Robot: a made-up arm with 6 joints.
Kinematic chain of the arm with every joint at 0, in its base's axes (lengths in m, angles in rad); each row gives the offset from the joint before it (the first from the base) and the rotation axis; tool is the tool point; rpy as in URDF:
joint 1: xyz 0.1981 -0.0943 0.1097 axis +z
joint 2: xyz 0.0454 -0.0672 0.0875 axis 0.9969 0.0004 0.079
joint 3: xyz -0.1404 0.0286 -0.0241 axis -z
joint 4: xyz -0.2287 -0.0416 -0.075 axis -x
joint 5: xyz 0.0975 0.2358 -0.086 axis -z
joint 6: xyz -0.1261 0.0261 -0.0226 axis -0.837 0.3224 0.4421
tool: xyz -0.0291 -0.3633 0.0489 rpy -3.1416 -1.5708 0
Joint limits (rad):
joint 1: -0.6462..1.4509
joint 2: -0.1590..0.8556
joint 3: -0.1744..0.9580
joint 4: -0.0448..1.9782
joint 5: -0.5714..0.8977
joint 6: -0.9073..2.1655
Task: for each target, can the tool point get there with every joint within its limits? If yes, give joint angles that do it. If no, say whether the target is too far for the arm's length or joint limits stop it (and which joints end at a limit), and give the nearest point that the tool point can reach.
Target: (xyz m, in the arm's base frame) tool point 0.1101 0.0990 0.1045
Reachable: yes | joints 0.3135 0.3258 0.5001 1.0029 0.3865 1.5080
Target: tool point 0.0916 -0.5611 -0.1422
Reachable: yes | joints 0.8380 0.1169 -0.0671 0.3605 -0.1158 -0.6406
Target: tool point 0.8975 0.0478 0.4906
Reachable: no: joint limits stop it (at a limit: joint 1, joint 2, joint 3, joint 6) | nearest point 0.5343 0.0678 0.3702 | short by 0.383 m
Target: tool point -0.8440 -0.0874 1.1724
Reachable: no: too far | nearest point -0.3675 -0.0906 0.4215 | short by 0.889 m
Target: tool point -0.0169 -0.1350 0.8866
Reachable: no: joint limits stop it (at a limit: joint 2, joint 4, joint 5) | nearest point -0.0598 -0.1431 0.5622 | short by 0.327 m
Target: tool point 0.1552 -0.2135 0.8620
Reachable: no: joint limits stop it (at a limit: joint 1, joint 2, joint 4, joint 5) | nearest point 0.0282 -0.1958 0.5388 | short by 0.348 m
